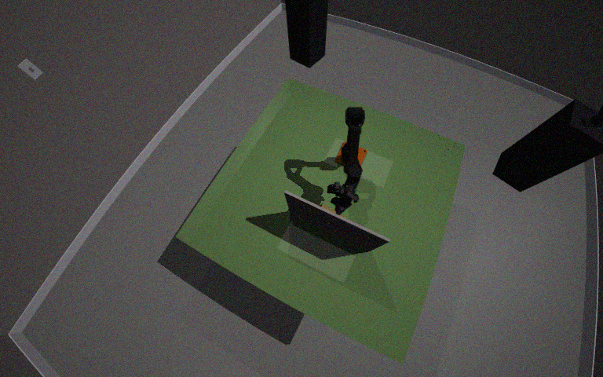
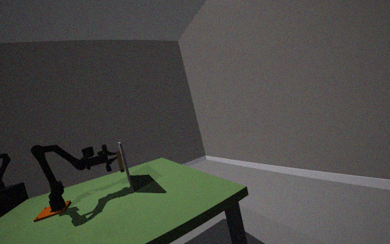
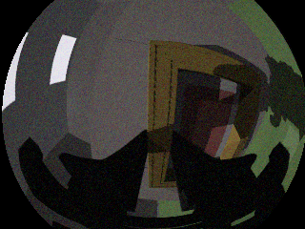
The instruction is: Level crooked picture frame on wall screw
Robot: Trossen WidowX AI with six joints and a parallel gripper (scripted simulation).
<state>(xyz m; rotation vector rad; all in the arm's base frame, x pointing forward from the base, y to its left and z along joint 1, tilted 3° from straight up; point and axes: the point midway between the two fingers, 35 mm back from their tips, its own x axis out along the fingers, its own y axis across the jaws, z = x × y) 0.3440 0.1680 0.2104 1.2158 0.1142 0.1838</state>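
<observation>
Now: the picture frame 5 cm below my gripper tip, 1 cm to the right of it and 1 cm ahead of it. From my gripper tip the other things lie so: wall panel (7 cm below, 2 cm ahead).
</observation>
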